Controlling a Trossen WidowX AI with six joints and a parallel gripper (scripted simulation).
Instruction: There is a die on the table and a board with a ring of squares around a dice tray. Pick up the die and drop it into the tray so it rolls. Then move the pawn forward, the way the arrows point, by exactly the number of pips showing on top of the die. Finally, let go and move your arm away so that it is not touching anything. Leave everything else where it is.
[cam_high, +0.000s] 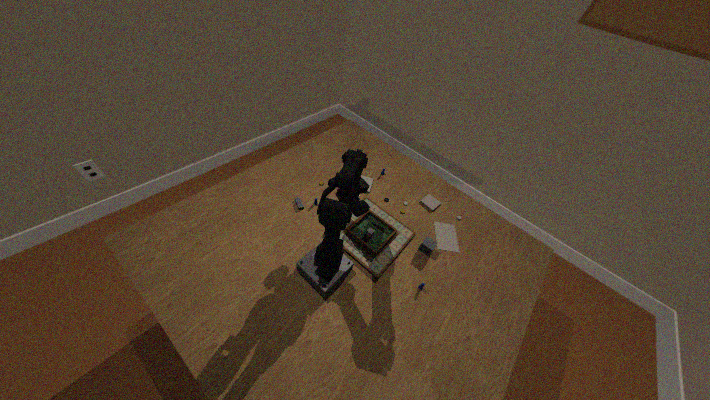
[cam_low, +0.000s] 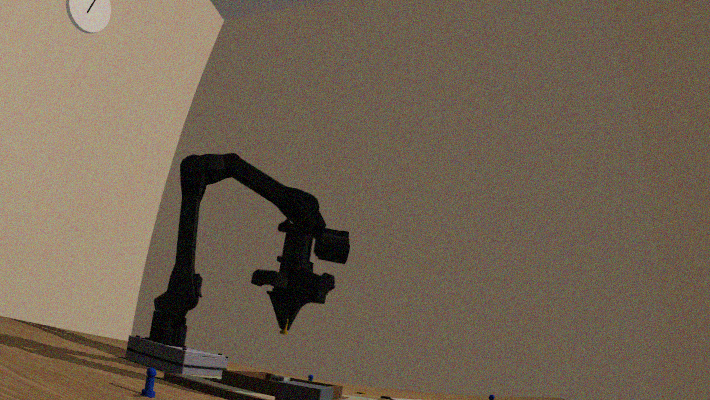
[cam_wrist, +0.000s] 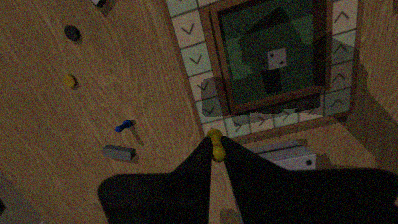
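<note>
The white die is 3 cm ahead of my gripper tip, 12 cm to the right of it and 10 cm below it. The rest, counted from my gripper tip: green dice tray (5 cm ahead, 12 cm to the right, 12 cm below); yellow pawn (1 cm above); white sheet (24 cm ahead, 41 cm to the right, 12 cm below).
</note>
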